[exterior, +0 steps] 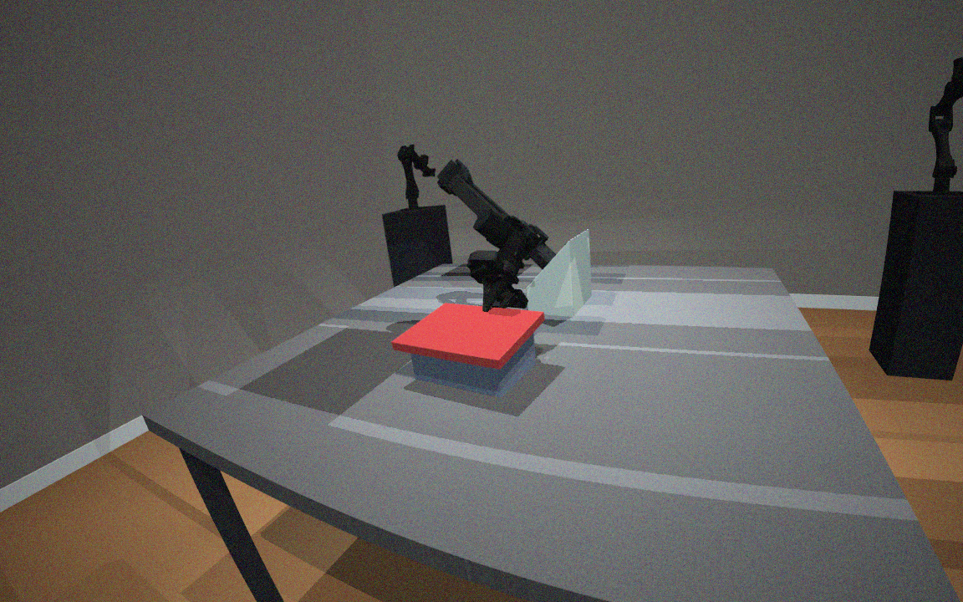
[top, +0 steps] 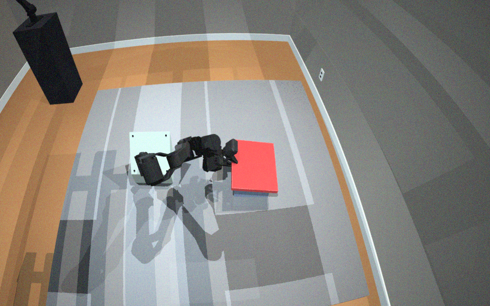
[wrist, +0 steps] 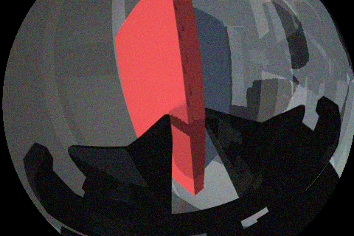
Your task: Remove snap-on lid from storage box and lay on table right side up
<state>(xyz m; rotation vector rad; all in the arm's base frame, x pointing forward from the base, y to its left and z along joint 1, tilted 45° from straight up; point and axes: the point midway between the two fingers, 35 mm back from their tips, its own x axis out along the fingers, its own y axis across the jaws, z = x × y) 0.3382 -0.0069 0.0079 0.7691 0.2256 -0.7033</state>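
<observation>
Right now the red lid is 80 mm ahead of my gripper tip. Also, from my gripper tip: storage box (70 mm ahead, 50 mm below).
</observation>
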